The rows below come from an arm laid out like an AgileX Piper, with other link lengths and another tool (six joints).
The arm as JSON. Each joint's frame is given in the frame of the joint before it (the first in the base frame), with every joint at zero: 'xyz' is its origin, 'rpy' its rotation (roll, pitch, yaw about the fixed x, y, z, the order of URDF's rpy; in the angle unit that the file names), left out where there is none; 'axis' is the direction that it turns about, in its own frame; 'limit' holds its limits. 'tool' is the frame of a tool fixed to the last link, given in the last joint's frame.
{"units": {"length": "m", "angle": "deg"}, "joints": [
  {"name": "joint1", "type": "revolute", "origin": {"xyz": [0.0, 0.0, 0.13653]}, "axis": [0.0, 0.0, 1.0], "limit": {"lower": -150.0, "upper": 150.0}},
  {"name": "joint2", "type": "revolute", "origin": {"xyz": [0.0, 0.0, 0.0]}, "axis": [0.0, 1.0, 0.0], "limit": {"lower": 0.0, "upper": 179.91}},
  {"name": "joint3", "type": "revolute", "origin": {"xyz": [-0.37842, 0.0, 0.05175]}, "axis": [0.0, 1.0, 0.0], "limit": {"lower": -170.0, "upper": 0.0}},
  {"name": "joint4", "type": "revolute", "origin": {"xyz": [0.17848, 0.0, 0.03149]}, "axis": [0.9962, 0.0, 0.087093], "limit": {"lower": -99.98, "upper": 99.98}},
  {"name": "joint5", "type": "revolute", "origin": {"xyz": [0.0, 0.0, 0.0]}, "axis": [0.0, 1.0, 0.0], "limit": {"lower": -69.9, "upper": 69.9}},
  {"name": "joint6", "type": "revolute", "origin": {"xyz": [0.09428, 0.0, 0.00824]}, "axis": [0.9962, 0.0, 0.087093], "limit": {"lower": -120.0, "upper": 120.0}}
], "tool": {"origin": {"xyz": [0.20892, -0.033, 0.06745], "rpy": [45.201, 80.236, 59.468]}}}
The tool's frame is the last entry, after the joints.
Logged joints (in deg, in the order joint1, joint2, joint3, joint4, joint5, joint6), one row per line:
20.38, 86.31, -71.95, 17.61, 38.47, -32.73
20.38, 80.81, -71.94, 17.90, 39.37, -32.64
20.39, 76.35, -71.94, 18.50, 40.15, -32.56
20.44, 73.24, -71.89, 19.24, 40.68, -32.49
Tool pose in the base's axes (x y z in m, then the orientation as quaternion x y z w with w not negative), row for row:
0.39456, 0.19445, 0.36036, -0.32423, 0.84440, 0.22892, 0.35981
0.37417, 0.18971, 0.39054, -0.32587, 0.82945, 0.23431, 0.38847
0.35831, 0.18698, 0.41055, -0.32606, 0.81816, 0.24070, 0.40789
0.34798, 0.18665, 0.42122, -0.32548, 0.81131, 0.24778, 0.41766
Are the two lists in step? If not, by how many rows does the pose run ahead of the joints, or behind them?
The pose runs 1 row ahead of the joints: the pose in row i belongs to the joints in row i + 1.
